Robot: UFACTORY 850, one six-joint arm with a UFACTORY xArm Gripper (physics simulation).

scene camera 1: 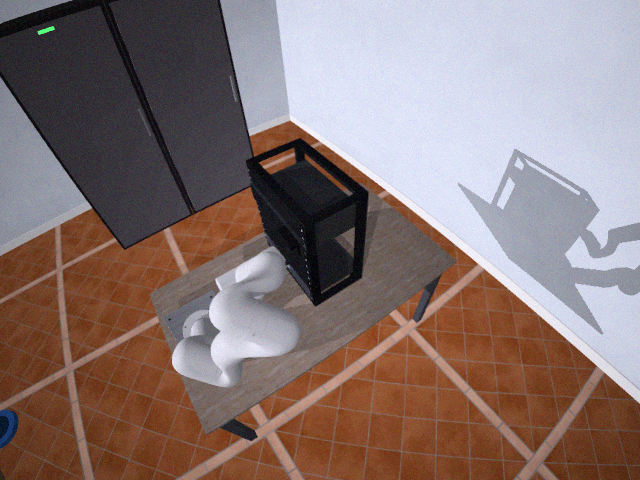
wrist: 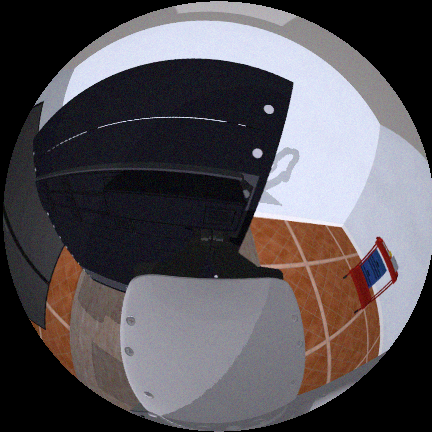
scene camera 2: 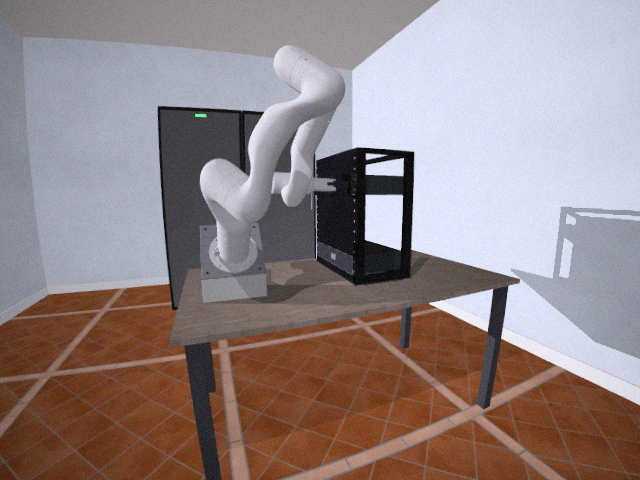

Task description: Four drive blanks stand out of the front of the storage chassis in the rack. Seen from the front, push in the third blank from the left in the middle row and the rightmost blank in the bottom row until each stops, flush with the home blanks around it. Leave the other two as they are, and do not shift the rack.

black rack: scene camera 1; wrist 129,192; scene camera 2
same spot on black rack: [scene camera 2: 341,246] = [scene camera 1: 295,269]
